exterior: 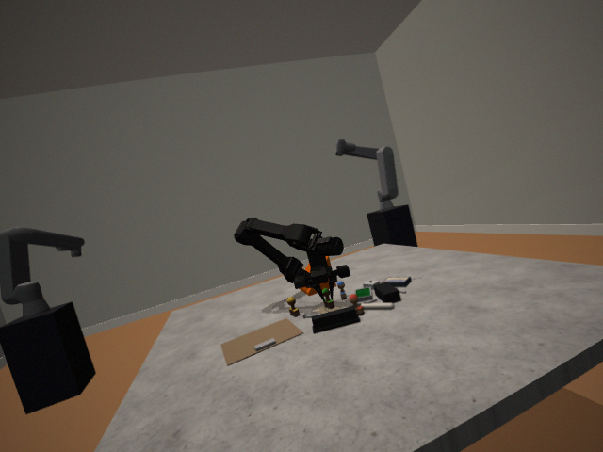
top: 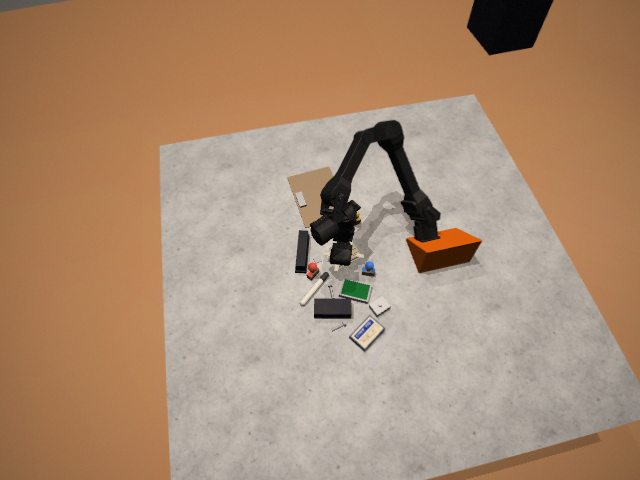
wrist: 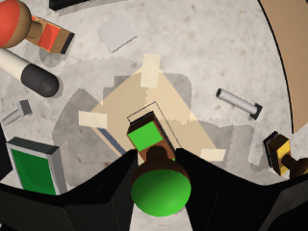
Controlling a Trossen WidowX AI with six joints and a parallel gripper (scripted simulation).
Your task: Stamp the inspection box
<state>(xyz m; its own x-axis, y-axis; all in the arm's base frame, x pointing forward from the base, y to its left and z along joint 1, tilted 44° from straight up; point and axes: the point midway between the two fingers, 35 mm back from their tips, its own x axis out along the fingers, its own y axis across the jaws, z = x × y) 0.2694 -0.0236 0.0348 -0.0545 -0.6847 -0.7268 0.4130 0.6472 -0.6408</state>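
My gripper tip is 4 cm above the cream card. From my gripper tip the other things lie so: red-knobbed stamp: 11 cm ahead, 4 cm to the left, 1 cm below; then green-knobbed stamp: right at my gripper tip; then blue stamp: 6 cm behind, 8 cm to the left, 1 cm below.
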